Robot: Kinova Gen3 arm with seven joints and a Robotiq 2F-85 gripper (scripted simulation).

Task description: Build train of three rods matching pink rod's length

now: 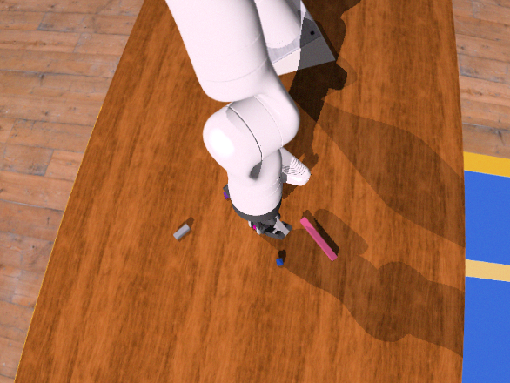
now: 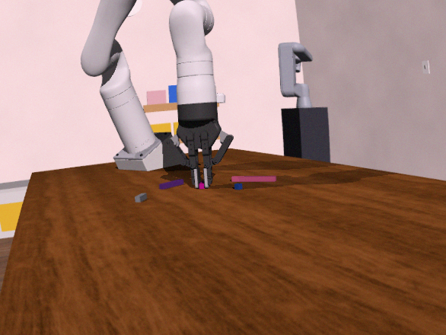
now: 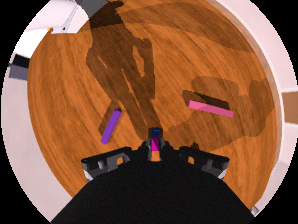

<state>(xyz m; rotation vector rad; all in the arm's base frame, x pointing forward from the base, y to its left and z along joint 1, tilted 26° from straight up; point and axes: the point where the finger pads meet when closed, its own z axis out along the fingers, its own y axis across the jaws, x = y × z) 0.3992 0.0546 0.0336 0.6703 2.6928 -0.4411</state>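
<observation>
My gripper is now 2 cm above the magenta rod. Also, from my hand: small blue rod (6 cm ahead, 5 cm to the left, 2 cm below); then pink rod (11 cm to the left, 2 cm below); then purple rod (6 cm behind, 5 cm to the right, 2 cm below).
</observation>
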